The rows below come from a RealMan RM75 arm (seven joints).
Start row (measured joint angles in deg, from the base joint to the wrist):
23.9 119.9 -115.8 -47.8 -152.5 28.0 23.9
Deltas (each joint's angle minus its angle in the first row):
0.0 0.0 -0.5 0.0 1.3 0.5 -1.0
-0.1 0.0 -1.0 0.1 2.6 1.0 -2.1
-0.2 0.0 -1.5 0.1 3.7 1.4 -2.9
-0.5 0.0 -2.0 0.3 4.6 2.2 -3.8
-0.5 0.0 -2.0 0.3 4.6 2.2 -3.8
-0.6 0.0 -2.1 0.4 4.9 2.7 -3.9
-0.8 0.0 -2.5 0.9 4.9 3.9 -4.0
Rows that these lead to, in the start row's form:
23.9 119.9 -116.3 -47.8 -151.2 28.5 22.9
23.8 119.9 -116.8 -47.7 -149.9 29.0 21.8
23.7 119.9 -117.3 -47.7 -148.8 29.4 21.0
23.4 119.9 -117.8 -47.5 -147.9 30.2 20.1
23.4 119.9 -117.8 -47.5 -147.9 30.2 20.1
23.3 119.9 -117.9 -47.4 -147.6 30.7 20.0
23.1 119.9 -118.3 -46.9 -147.6 31.9 19.9

